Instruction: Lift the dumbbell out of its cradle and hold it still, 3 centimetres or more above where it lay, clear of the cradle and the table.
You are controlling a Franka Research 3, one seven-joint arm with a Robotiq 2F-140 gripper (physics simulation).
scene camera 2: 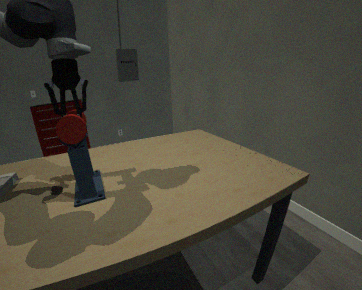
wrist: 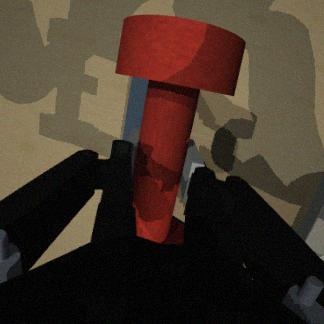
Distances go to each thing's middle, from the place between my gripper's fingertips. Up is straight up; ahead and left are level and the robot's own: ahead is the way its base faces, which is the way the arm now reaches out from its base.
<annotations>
My gripper is now 30 mm below the red dumbbell (scene camera 2: 71, 129). From my hand the other things lie so: blue cradle (scene camera 2: 88, 188) (100 mm below).
</annotations>
